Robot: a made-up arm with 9 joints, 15 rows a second.
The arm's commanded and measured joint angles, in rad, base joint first. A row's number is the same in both.
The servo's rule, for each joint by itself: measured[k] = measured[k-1] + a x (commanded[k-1-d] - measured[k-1]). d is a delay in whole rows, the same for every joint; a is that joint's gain. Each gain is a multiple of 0.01, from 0.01 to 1. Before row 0 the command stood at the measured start. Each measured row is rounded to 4 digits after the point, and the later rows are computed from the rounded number. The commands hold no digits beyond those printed.
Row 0, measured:
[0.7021 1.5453 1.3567 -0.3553 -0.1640 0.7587 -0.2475 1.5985 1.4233]
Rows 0 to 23, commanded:
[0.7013 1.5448 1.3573 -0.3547 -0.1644 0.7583 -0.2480 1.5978 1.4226]
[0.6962 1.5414 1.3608 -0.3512 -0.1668 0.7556 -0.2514 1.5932 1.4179]
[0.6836 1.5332 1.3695 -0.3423 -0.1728 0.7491 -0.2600 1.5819 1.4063]
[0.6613 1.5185 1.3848 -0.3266 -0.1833 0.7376 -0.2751 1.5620 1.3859]
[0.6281 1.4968 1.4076 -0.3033 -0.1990 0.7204 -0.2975 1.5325 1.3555]
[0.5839 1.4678 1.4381 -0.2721 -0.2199 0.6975 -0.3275 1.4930 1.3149]
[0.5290 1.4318 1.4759 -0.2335 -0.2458 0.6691 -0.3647 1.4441 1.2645]
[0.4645 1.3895 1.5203 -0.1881 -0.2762 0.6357 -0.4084 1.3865 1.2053]
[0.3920 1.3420 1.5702 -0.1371 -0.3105 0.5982 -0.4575 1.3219 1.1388]
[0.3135 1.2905 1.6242 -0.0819 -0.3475 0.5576 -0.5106 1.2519 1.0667]
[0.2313 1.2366 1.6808 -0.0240 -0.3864 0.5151 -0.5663 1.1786 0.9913]
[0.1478 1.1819 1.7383 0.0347 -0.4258 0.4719 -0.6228 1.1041 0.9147]
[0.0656 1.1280 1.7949 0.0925 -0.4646 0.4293 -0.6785 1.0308 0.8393]
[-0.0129 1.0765 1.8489 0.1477 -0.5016 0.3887 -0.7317 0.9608 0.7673]
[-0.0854 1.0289 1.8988 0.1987 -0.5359 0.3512 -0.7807 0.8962 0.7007]
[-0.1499 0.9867 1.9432 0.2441 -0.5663 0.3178 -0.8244 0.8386 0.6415]
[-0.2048 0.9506 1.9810 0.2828 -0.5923 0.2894 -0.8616 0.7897 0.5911]
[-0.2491 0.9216 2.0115 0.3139 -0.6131 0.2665 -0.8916 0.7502 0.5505]
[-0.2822 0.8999 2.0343 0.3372 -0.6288 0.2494 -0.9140 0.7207 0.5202]
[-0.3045 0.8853 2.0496 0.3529 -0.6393 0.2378 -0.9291 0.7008 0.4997]
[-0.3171 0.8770 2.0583 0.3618 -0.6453 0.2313 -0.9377 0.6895 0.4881]
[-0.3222 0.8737 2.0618 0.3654 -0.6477 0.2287 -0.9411 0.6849 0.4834]
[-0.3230 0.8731 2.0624 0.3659 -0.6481 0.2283 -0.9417 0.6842 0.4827]
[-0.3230 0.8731 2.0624 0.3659 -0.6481 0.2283 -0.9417 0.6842 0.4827]
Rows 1 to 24, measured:
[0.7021 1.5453 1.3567 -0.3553 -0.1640 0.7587 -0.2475 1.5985 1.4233]
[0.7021 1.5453 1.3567 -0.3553 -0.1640 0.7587 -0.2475 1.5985 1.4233]
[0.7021 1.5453 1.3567 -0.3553 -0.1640 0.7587 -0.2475 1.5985 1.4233]
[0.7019 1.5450 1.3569 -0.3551 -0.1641 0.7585 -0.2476 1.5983 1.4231]
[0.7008 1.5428 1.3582 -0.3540 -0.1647 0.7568 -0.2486 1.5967 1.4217]
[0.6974 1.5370 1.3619 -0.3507 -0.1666 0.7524 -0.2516 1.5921 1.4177]
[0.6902 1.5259 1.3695 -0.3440 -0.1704 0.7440 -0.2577 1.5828 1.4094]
[0.6778 1.5084 1.3821 -0.3326 -0.1770 0.7305 -0.2680 1.5672 1.3954]
[0.6590 1.4840 1.4006 -0.3157 -0.1869 0.7117 -0.2835 1.5442 1.3745]
[0.6330 1.4527 1.4254 -0.2927 -0.2004 0.6874 -0.3046 1.5132 1.3459]
[0.5993 1.4148 1.4567 -0.2634 -0.2178 0.6579 -0.3316 1.4739 1.3093]
[0.5578 1.3711 1.4942 -0.2280 -0.2391 0.6239 -0.3643 1.4268 1.2650]
[0.5089 1.3227 1.5371 -0.1871 -0.2640 0.5861 -0.4023 1.3726 1.2134]
[0.4534 1.2710 1.5845 -0.1414 -0.2922 0.5456 -0.4449 1.3125 1.1557]
[0.3923 1.2175 1.6353 -0.0921 -0.3229 0.5036 -0.4912 1.2479 1.0930]
[0.3270 1.1638 1.6880 -0.0404 -0.3555 0.4612 -0.5399 1.1806 1.0270]
[0.2590 1.1114 1.7411 0.0123 -0.3891 0.4199 -0.5898 1.1125 0.9595]
[0.1901 1.0619 1.7931 0.0645 -0.4229 0.3807 -0.6394 1.0454 0.8922]
[0.1221 1.0168 1.8426 0.1148 -0.4559 0.3448 -0.6875 0.9813 0.8270]
[0.0567 0.9771 1.8883 0.1618 -0.4873 0.3132 -0.7328 0.9219 0.7657]
[-0.0045 0.9438 1.9290 0.2044 -0.5162 0.2866 -0.7741 0.8687 0.7097]
[-0.0600 0.9175 1.9637 0.2416 -0.5421 0.2654 -0.8105 0.8228 0.6604]
[-0.1089 0.8982 1.9920 0.2728 -0.5645 0.2497 -0.8413 0.7850 0.6186]
[-0.1505 0.8855 2.0139 0.2977 -0.5831 0.2392 -0.8664 0.7554 0.5847]
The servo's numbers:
d 3
a 0.20 0.60 0.33 0.28 0.23 0.57 0.26 0.31 0.26

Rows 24 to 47, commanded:
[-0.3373 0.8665 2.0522 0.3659 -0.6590 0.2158 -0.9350 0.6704 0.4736]
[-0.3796 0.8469 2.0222 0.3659 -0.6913 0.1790 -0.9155 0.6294 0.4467]
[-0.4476 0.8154 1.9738 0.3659 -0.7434 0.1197 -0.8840 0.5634 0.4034]
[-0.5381 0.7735 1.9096 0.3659 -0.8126 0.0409 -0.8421 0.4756 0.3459]
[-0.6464 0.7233 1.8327 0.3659 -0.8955 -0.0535 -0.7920 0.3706 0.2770]
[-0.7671 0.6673 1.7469 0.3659 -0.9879 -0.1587 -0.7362 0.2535 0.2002]
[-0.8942 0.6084 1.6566 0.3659 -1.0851 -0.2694 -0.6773 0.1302 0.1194]
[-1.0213 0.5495 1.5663 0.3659 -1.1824 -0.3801 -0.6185 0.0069 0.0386]
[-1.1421 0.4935 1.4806 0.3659 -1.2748 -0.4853 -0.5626 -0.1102 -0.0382]
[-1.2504 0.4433 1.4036 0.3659 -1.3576 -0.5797 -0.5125 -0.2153 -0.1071]
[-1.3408 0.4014 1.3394 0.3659 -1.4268 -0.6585 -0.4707 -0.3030 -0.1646]
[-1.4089 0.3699 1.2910 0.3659 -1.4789 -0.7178 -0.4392 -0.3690 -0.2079]
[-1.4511 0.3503 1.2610 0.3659 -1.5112 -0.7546 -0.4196 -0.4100 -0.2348]
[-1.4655 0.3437 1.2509 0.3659 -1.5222 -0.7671 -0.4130 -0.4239 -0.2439]
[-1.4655 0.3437 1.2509 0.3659 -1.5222 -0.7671 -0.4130 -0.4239 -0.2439]
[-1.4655 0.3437 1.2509 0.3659 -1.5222 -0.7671 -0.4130 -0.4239 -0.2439]
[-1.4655 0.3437 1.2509 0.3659 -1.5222 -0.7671 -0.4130 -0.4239 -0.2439]
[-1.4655 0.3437 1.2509 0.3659 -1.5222 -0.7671 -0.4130 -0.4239 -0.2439]
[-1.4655 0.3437 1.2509 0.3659 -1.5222 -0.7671 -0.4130 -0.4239 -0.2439]
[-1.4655 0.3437 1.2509 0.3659 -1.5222 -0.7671 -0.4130 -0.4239 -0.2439]
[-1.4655 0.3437 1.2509 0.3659 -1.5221 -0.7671 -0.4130 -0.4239 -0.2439]
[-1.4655 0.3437 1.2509 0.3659 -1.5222 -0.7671 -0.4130 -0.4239 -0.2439]
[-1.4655 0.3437 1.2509 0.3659 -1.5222 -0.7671 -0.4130 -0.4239 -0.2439]
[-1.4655 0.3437 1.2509 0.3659 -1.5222 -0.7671 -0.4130 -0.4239 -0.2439]
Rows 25 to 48, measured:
[-0.1848 0.8784 2.0297 0.3167 -0.5980 0.2332 -0.8858 0.7335 0.5584]
[-0.2124 0.8752 2.0405 0.3305 -0.6095 0.2304 -0.9003 0.7182 0.5387]
[-0.2345 0.8739 2.0477 0.3404 -0.6184 0.2292 -0.9111 0.7077 0.5241]
[-0.2551 0.8695 2.0492 0.3475 -0.6277 0.2216 -0.9173 0.6961 0.5110]
[-0.2800 0.8559 2.0403 0.3527 -0.6423 0.1973 -0.9168 0.6754 0.4943]
[-0.3135 0.8316 2.0184 0.3564 -0.6656 0.1531 -0.9083 0.6407 0.4707]
[-0.3584 0.7967 1.9825 0.3591 -0.6994 0.0891 -0.8911 0.5895 0.4383]
[-0.4160 0.7527 1.9331 0.3610 -0.7445 0.0078 -0.8653 0.5216 0.3964]
[-0.4862 0.7015 1.8717 0.3624 -0.8005 -0.0871 -0.8317 0.4385 0.3454]
[-0.5678 0.6456 1.8007 0.3634 -0.8660 -0.1910 -0.7916 0.3429 0.2866]
[-0.6585 0.5879 1.7233 0.3641 -0.9388 -0.2988 -0.7466 0.2387 0.2221]
[-0.7552 0.5313 1.6432 0.3646 -1.0161 -0.4051 -0.6988 0.1305 0.1544]
[-0.8542 0.4785 1.5641 0.3650 -1.0946 -0.5046 -0.6504 0.0233 0.0864]
[-0.9515 0.4322 1.4899 0.3653 -1.1710 -0.5923 -0.6037 -0.0779 0.0211]
[-1.0430 0.3948 1.4243 0.3655 -1.2418 -0.6638 -0.5609 -0.1681 -0.0384]
[-1.1246 0.3681 1.3704 0.3656 -1.3038 -0.7156 -0.5242 -0.2431 -0.0895]
[-1.1928 0.3535 1.3310 0.3657 -1.3540 -0.7450 -0.4953 -0.2991 -0.1296]
[-1.2473 0.3476 1.3046 0.3658 -1.3927 -0.7576 -0.4739 -0.3378 -0.1593]
[-1.2909 0.3453 1.2869 0.3658 -1.4225 -0.7630 -0.4581 -0.3645 -0.1813]
[-1.3258 0.3443 1.2750 0.3658 -1.4454 -0.7653 -0.4464 -0.3829 -0.1976]
[-1.3537 0.3439 1.2670 0.3658 -1.4631 -0.7663 -0.4377 -0.3956 -0.2096]
[-1.3761 0.3438 1.2617 0.3658 -1.4767 -0.7668 -0.4313 -0.4044 -0.2185]
[-1.3940 0.3437 1.2581 0.3658 -1.4872 -0.7670 -0.4265 -0.4104 -0.2251]
[-1.4083 0.3437 1.2557 0.3658 -1.4952 -0.7671 -0.4230 -0.4146 -0.2300]

